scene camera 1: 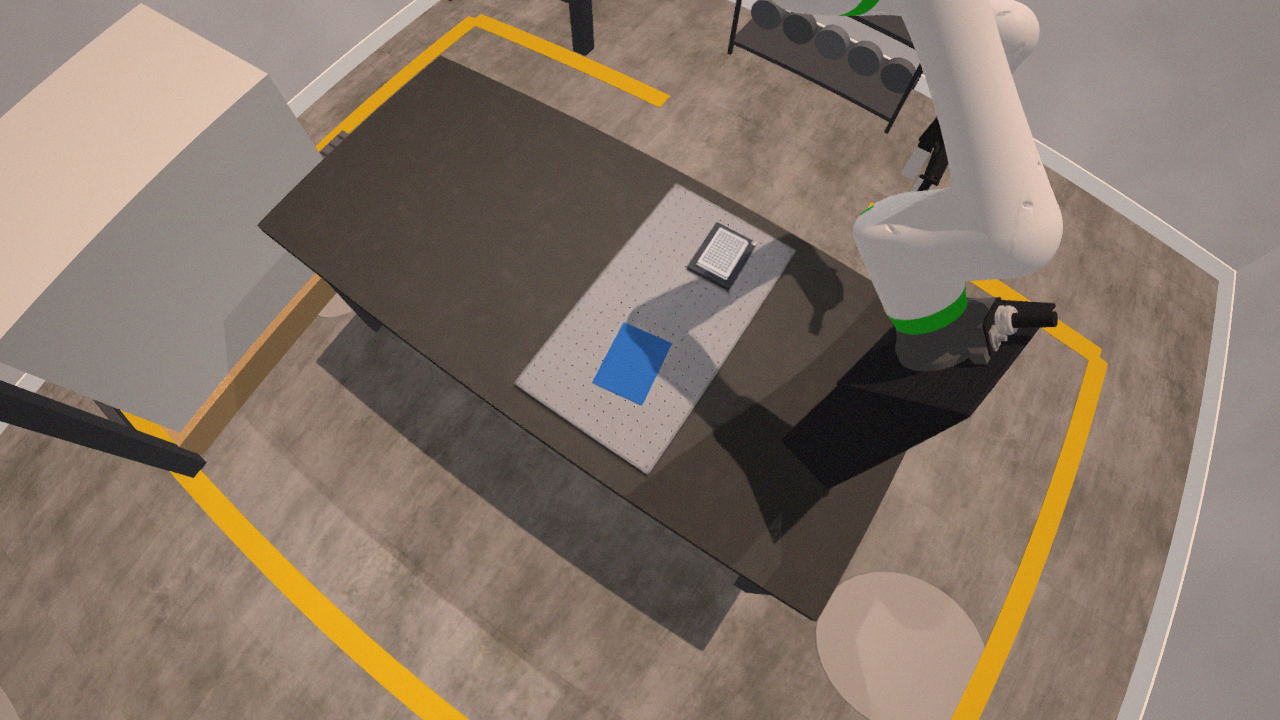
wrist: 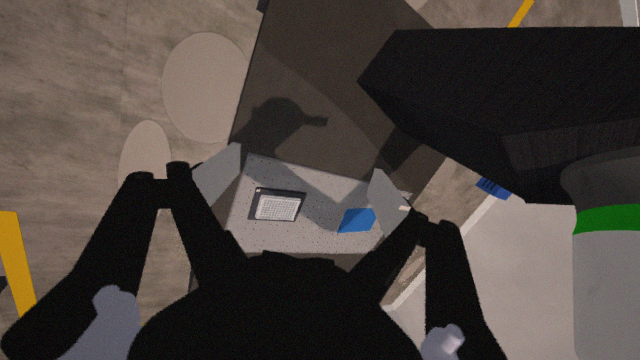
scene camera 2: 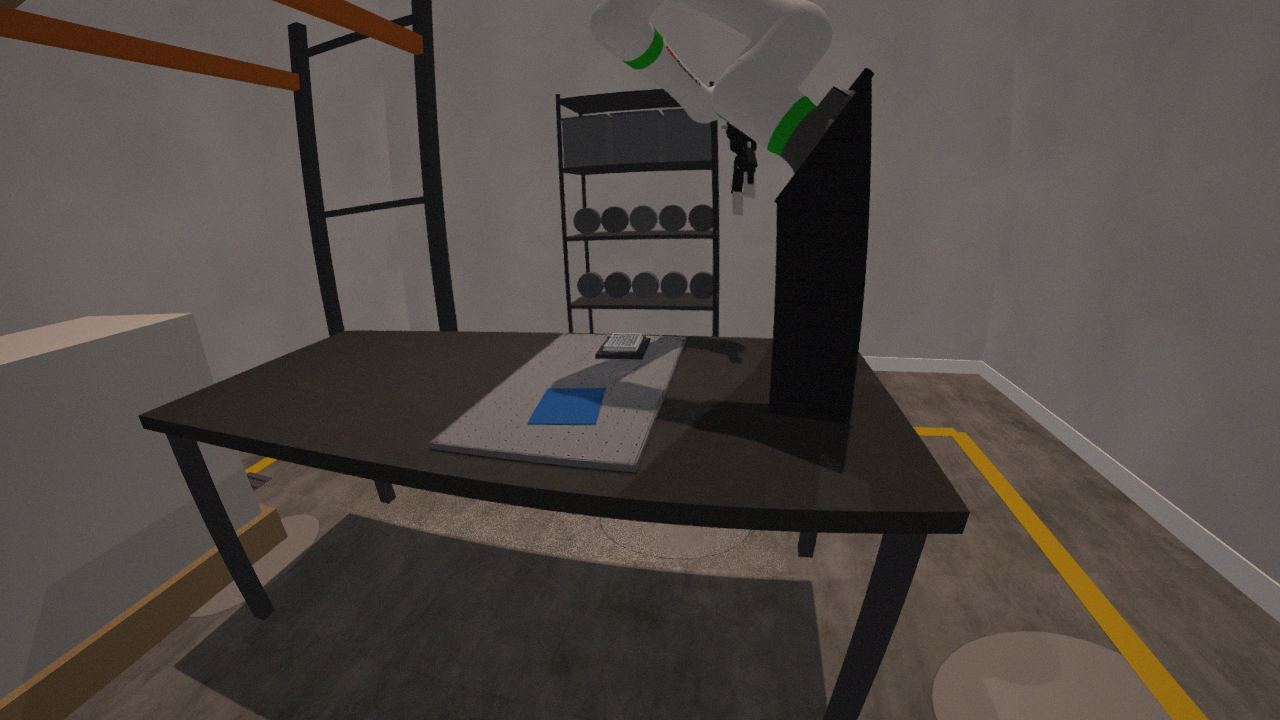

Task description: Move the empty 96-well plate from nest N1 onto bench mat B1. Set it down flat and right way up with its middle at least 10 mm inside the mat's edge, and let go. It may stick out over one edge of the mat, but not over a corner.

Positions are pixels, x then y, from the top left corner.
Scene:
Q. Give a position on a blue bench mat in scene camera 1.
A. At 635, 357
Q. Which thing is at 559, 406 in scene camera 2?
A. A blue bench mat.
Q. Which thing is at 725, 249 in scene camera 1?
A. A white 96-well plate.

